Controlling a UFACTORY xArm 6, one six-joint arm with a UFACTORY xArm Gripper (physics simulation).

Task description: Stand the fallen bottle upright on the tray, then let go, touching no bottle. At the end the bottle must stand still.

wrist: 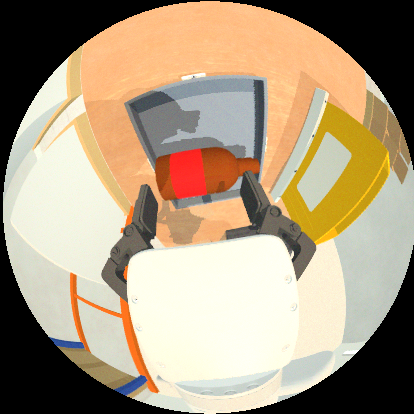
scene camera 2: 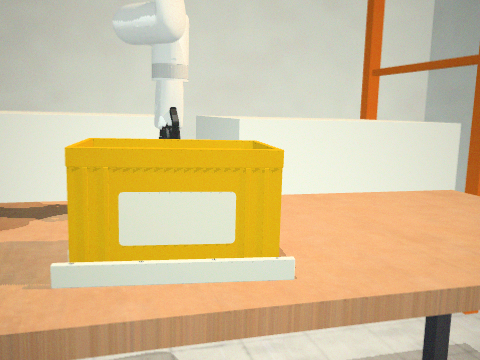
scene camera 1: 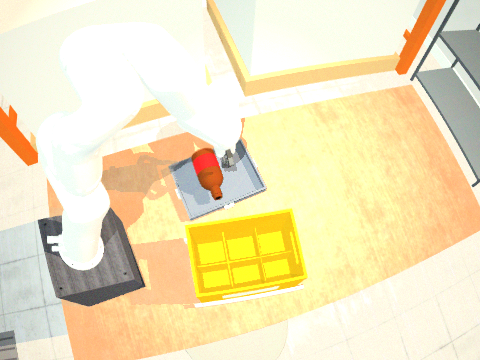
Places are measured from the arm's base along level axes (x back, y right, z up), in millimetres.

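Pixels of known places: gripper, fingertip midpoint: (wrist: 196,186) (scene camera 1: 222,152); arm's base, origin of the base link: (scene camera 1: 81,247).
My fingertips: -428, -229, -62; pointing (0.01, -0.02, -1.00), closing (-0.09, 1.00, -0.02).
Observation:
Ahead of a thing's pixels: the offset from my fingertips to its top centre, as dx, dy, dz. "spot": to the spot under its first point. Level surfaces: height alone.
The brown bottle {+45, +26, -44} (scene camera 1: 212,178) (wrist: 220,172) with a red label lies on its side on the grey tray {spot: -62, +47, -118} (scene camera 1: 245,180) (wrist: 230,112), its neck pointing toward the yellow crate. It does not show in scene camera 2, where the crate blocks the view. My gripper (scene camera 1: 228,159) (scene camera 2: 170,132) (wrist: 196,186) is open and empty. In scene camera 1 it appears over the tray, beside the bottle's body. In the wrist view the bottle lies beyond the fingertips, with its neck near the right fingertip and its base near the left one. Whether a finger touches it I cannot tell.
A tall yellow crate {+6, +311, +53} (scene camera 1: 245,223) (scene camera 2: 255,215) (wrist: 367,165) with empty compartments stands close to the tray, with a white strip (scene camera 2: 172,272) (wrist: 302,145) along its foot. The dark robot base block (scene camera 1: 127,250) stands at the left of the table {dz -123} (scene camera 1: 375,175) (scene camera 2: 375,235). Low white walls stand behind.

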